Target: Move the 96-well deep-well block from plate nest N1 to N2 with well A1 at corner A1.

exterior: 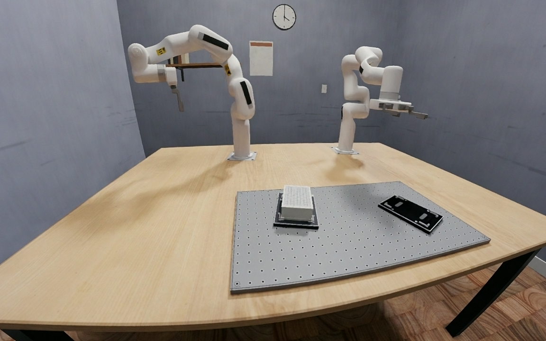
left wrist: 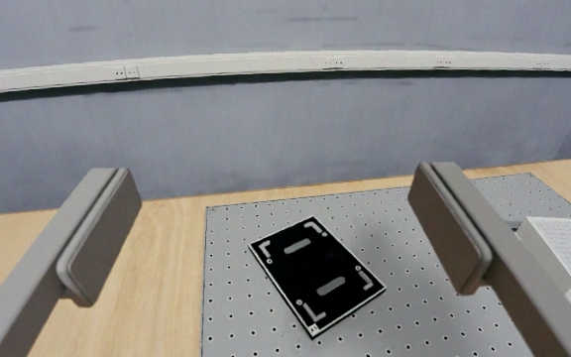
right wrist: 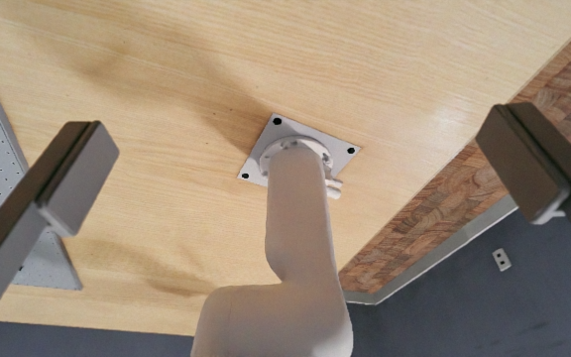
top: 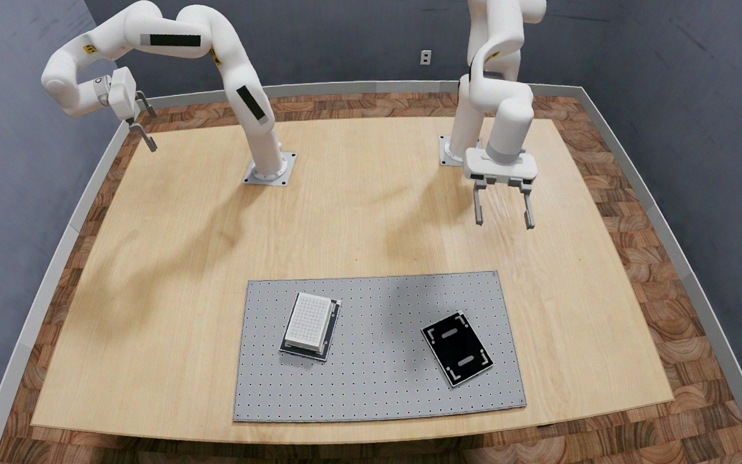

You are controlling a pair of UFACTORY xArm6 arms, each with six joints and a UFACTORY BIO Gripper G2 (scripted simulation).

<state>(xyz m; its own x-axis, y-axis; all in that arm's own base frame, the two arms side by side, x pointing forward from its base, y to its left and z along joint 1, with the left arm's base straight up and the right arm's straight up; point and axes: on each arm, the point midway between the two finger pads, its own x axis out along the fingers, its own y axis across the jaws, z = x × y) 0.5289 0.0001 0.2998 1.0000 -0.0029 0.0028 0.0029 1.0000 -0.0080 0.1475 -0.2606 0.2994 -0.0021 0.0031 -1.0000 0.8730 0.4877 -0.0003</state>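
The white deep-well block lies 450 mm to the right of my left hand, 250 mm below it and 80 mm ahead of it. The rest, counted from my left hand: A1 label: 280 mm below, 90 mm ahead, 60 mm to the right; black nest N2: 280 mm below, 180 mm ahead, 90 mm to the right; nest N1: 450 mm to the right, 280 mm below, 80 mm ahead.
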